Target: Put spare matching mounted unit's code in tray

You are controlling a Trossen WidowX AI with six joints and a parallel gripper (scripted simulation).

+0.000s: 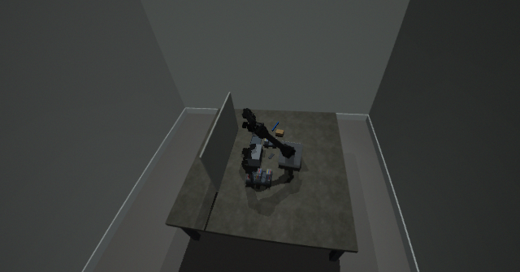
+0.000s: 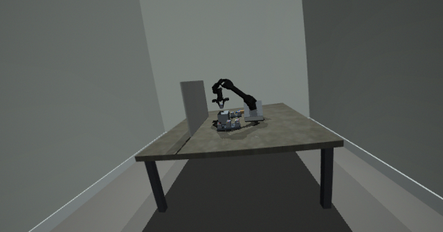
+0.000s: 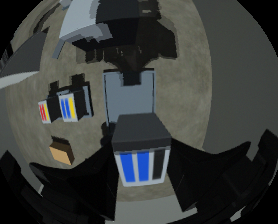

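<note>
Right now my gripper tip is 1 cm past the tray, 1 cm to the right of it and 11 cm above it. Round my gripper tip: mounted unit: 3 cm behind, 22 cm to the left, 7 cm below; blue stick: 18 cm behind, 19 cm to the right, 11 cm below; small orange block: 23 cm behind, 10 cm to the right, 10 cm below.
</note>
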